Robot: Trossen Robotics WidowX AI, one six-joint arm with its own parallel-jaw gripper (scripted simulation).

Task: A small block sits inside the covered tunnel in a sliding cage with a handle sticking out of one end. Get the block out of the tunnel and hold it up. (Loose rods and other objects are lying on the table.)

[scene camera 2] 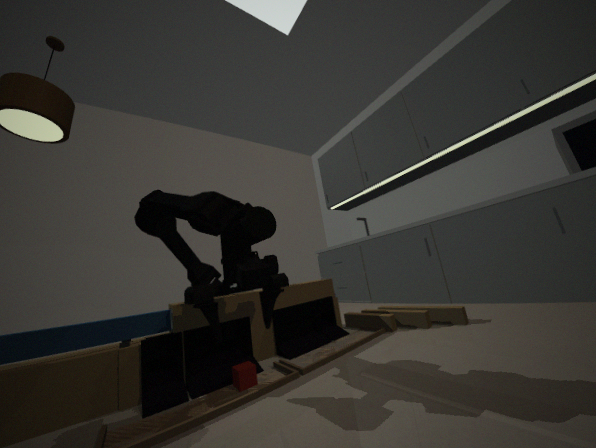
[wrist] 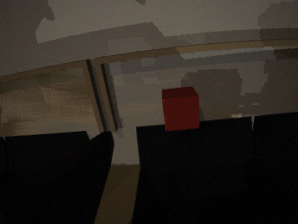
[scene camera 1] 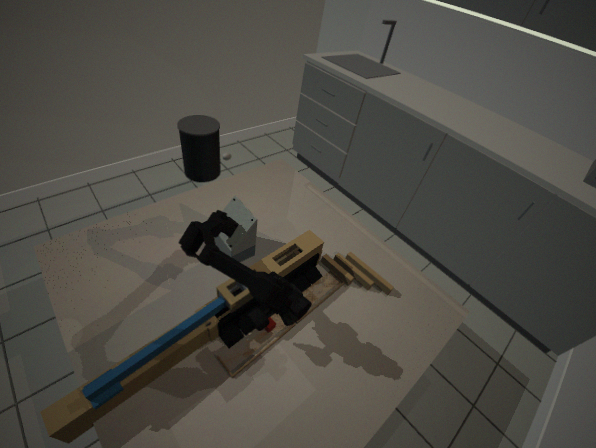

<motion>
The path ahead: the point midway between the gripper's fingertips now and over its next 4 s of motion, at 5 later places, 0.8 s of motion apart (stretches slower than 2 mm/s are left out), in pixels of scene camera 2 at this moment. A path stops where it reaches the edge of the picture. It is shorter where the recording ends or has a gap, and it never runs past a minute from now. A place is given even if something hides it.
My gripper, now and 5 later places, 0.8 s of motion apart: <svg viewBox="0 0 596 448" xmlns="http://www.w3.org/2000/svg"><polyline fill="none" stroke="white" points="245,335 246,358 245,380 246,355 238,293 259,282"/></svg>
</motion>
